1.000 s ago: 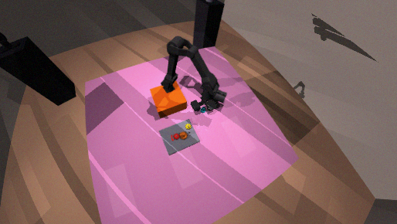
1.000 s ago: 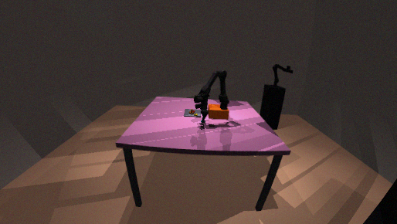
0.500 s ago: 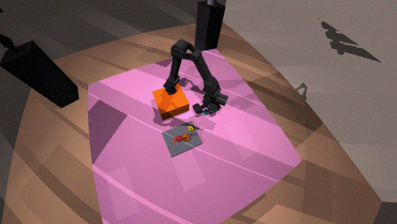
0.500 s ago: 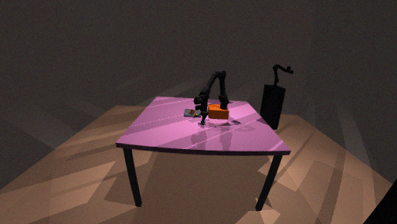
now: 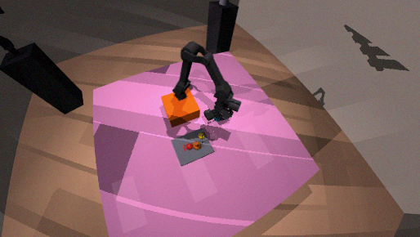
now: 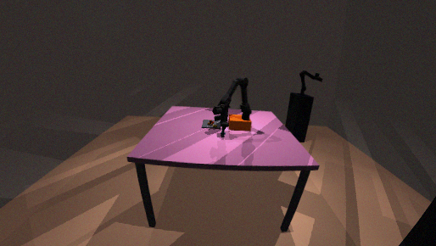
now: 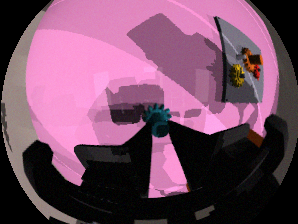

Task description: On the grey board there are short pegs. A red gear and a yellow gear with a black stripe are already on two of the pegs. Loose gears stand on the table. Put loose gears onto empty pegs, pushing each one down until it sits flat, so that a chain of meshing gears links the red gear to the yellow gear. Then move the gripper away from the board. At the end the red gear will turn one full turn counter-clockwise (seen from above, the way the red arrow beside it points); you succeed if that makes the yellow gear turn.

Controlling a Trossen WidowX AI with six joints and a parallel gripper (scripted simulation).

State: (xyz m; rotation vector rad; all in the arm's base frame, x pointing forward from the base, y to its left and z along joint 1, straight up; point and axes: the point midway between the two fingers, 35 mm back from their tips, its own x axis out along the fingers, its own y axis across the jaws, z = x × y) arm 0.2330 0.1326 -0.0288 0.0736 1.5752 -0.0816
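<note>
My gripper tip is now 16 cm to the left of the yellow gear, 5 cm short of it and 1 cm above it. Round my gripper tip: teal gear 1 cm below; then red gear 25 cm to the right, 6 cm ahead, 1 cm below; then orange gear 21 cm to the right, 8 cm ahead.
</note>
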